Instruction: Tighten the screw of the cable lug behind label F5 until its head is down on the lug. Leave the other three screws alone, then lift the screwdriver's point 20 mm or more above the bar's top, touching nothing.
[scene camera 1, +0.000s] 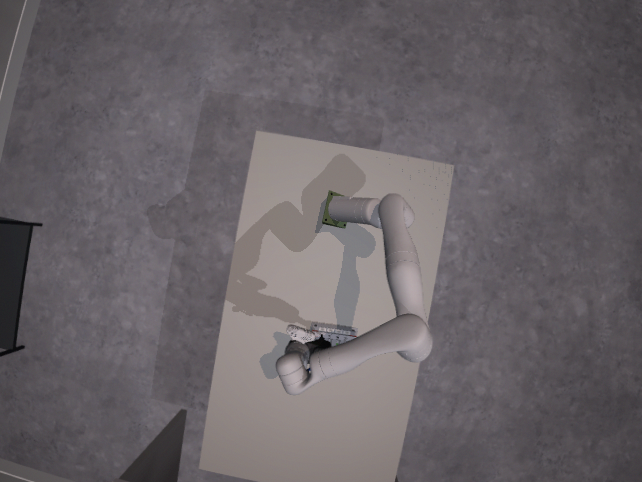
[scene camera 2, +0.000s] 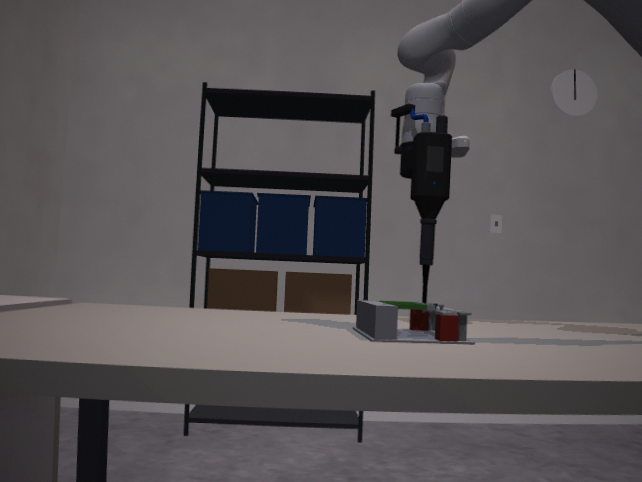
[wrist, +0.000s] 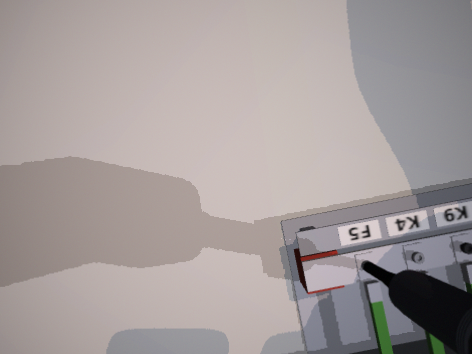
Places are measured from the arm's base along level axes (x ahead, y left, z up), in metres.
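Pixels of known places: end effector, tool point: (scene camera 1: 321, 335) (wrist: 367, 267); arm's base, origin of the base link: (scene camera 1: 337, 208).
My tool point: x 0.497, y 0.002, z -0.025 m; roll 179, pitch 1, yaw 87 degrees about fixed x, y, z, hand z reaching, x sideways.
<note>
For each thing: its top centre in the pictures, then the offset to it from my tool point. "pt": a spot on its surface instead. Level surfaces: height alone.
- label F5, middle of its top: (wrist: 359, 232) 0.022 m back, 0.000 m left, 0.003 m down
- label K4, middle of its top: (wrist: 407, 223) 0.022 m back, 0.032 m left, 0.003 m down
- grey ring, middle of its top: (wrist: 419, 258) 0.000 m ahead, 0.032 m left, 0.005 m up
- label K9, middle of its top: (wrist: 455, 214) 0.022 m back, 0.064 m left, 0.003 m down
- dark head, surface spot: (wrist: 466, 247) pt 0.001 m back, 0.062 m left, 0.005 m up
- pale bar, surface spot: (wrist: 327, 274) pt 0.000 m ahead, 0.026 m right, 0.003 m down
- grey block, surface spot: (scene camera 2: 377, 319) pt 0.100 m ahead, 0.137 m left, 0.016 m down
- unit, surface spot: (scene camera 1: 334, 330) pt 0.024 m back, 0.047 m left, 0.002 m down
- table, its level: 0.045 m down
My screwdriver (scene camera 2: 424, 299) (wrist: 365, 265) is upright, its thin black bit pointing down. In the wrist view its point is at the screw of the lug behind label F5 (wrist: 359, 232). The point covers that screw's head, so I cannot tell whether its head is down on the lug. The screw behind label K4 (wrist: 407, 222) shows as a grey ring (wrist: 417, 258). The screw behind label K9 (wrist: 453, 214) is a dark head (wrist: 466, 247). The fourth screw does not show in the wrist view. The pale bar (wrist: 327, 274) runs under the lugs.
A green cable (scene camera 2: 404, 305) (wrist: 382, 325) runs from the F5 lug towards a grey block (scene camera 2: 377, 319). Red supports (scene camera 2: 447, 327) hold the bar up. My arm (scene camera 1: 363, 352) hangs over part of the unit (scene camera 1: 334, 330) on the table (scene camera 1: 321, 430). A shelf rack (scene camera 2: 285, 178) stands behind.
</note>
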